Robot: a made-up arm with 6 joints. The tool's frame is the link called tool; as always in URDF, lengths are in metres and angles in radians. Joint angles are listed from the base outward.
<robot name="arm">
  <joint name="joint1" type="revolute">
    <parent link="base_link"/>
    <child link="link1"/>
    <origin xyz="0 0 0.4"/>
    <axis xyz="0 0 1"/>
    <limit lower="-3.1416" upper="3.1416"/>
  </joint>
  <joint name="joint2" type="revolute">
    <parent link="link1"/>
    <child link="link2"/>
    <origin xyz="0.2 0 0"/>
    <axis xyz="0 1 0"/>
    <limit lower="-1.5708" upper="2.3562"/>
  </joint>
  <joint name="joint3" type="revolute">
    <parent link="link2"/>
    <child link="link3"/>
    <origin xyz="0 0 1.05"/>
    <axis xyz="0 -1 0"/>
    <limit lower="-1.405" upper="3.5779"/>
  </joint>
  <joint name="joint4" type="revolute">
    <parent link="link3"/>
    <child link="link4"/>
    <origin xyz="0 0 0.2"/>
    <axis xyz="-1 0 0"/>
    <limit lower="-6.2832" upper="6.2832"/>
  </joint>
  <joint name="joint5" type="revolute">
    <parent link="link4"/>
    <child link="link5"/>
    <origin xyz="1.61 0 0"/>
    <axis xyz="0 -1 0"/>
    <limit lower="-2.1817" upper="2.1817"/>
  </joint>
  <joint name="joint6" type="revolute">
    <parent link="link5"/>
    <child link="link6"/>
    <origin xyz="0.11 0 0"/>
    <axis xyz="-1 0 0"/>
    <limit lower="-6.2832" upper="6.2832"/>
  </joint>
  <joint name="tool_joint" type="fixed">
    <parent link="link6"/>
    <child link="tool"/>
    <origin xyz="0 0 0"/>
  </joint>
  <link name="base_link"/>
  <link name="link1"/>
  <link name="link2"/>
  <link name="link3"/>
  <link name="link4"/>
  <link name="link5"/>
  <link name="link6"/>
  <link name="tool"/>
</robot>
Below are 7 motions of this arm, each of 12 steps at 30 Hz.
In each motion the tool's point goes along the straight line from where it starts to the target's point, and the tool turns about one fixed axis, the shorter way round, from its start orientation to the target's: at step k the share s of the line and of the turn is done. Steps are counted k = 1, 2, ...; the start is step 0. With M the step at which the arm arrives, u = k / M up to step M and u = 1 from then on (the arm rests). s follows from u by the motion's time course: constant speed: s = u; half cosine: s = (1 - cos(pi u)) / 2; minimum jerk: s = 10 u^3 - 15 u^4 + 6 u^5.
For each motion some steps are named. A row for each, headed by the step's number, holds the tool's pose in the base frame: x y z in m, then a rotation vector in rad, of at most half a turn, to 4 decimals.
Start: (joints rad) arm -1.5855 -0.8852 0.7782 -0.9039 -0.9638 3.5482
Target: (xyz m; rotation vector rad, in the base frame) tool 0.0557 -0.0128 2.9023 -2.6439 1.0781 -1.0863
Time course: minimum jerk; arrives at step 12
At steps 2, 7, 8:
2: 0.0834 0.8770 2.7236 2.2482 -0.9513 0.6163
7: 0.0656 0.3070 2.8381 2.6053 -1.0766 0.9433
8: 0.0617 0.1808 2.8634 2.6809 -1.1021 1.0220

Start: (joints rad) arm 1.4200 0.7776 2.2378 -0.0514 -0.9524 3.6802
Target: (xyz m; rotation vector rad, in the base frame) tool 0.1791 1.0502 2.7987 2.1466 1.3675 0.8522
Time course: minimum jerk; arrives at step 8
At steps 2, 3, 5, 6, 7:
2: 0.1507 1.0059 2.8214 2.2682 1.7367 1.0582
3: 0.1561 1.0144 2.8170 2.2487 1.6641 1.0179
5: 0.1704 1.0366 2.8057 2.1889 1.4783 0.9143
6: 0.1758 1.0451 2.8013 2.1630 1.4089 0.8754
7: 0.1786 1.0494 2.7991 2.1492 1.3739 0.8558

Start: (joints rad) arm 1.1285 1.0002 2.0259 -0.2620 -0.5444 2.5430
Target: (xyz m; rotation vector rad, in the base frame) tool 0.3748 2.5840 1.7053 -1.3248 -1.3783 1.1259
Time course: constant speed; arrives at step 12
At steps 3, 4, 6, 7, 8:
3: 0.6754 1.9002 2.3009 -1.6133 -1.5152 0.3512
4: 0.6420 1.9761 2.2347 -1.5879 -1.5066 0.4408
6: 0.5752 2.1281 2.1024 -1.5321 -1.4844 0.6177
7: 0.5418 2.2041 2.0362 -1.5016 -1.4708 0.7048
8: 0.5084 2.2801 1.9700 -1.4695 -1.4556 0.7910

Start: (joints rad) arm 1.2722 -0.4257 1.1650 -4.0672 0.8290 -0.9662
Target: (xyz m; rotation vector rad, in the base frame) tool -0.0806 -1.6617 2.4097 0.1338 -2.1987 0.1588
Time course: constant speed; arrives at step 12
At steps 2, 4, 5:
2: -0.1676 -0.5942 2.9327 -0.4300 -2.0347 0.4994
4: -0.1502 -0.8077 2.8281 -0.3193 -2.0775 0.4338
5: -0.1415 -0.9145 2.7758 -0.2636 -2.0970 0.4004

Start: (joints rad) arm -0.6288 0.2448 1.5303 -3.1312 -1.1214 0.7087
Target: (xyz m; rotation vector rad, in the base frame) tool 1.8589 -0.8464 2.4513 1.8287 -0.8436 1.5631
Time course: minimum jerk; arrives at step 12
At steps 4, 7, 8, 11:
4: 0.7958 -0.4717 2.9588 0.8334 -1.0236 1.9561
7: 1.3925 -0.6820 2.6739 1.4063 -0.9420 1.7726
8: 1.5765 -0.7469 2.5861 1.5762 -0.9068 1.6969
11: 1.8521 -0.8440 2.4546 1.8227 -0.8453 1.5666

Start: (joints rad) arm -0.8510 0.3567 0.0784 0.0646 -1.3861 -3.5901
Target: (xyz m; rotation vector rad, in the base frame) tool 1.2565 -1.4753 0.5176 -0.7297 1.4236 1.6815
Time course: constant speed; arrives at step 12
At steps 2, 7, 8, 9, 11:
2: 1.3913 -1.6028 0.9401 -1.2367 1.1628 1.5519
7: 1.3239 -1.5391 0.7289 -0.9892 1.3000 1.6255
8: 1.3104 -1.5263 0.6866 -0.9382 1.3259 1.6381
9: 1.2970 -1.5136 0.6444 -0.8867 1.3511 1.6500
11: 1.2700 -1.4881 0.5599 -0.7825 1.4000 1.6717

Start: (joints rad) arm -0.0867 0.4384 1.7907 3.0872 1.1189 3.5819
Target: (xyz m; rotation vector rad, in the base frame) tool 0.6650 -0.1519 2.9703 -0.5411 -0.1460 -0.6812
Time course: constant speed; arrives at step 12
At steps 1, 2, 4, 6, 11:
1: 0.8835 -0.0797 2.9895 -0.4406 -0.2166 -0.1352
2: 0.8637 -0.0863 2.9878 -0.4506 -0.2107 -0.1847
4: 0.8239 -0.0994 2.9843 -0.4701 -0.1986 -0.2839
6: 0.7842 -0.1125 2.9808 -0.4889 -0.1860 -0.3831
11: 0.6849 -0.1453 2.9720 -0.5328 -0.1529 -0.6315

